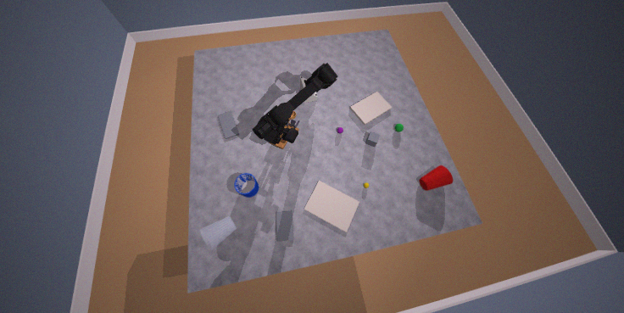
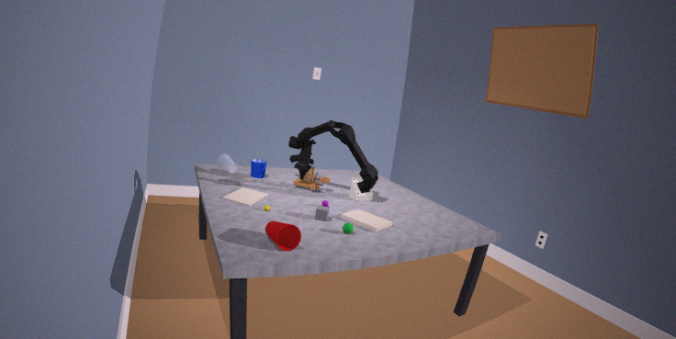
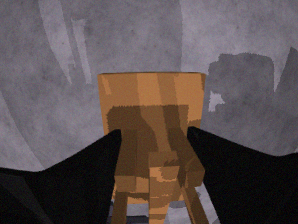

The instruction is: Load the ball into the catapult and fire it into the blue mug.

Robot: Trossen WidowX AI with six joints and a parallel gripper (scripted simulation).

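The purple ball lies 50 mm ahead of my gripper tip, 310 mm to the left of it and 30 mm below it. Also, from my gripper tip: blue mug 190 mm ahead, 200 mm to the right, 20 mm below; then grey cube 160 mm ahead, 450 mm to the left, 30 mm below; then wooden catapult 40 mm behind, 60 mm to the left, 20 mm above.
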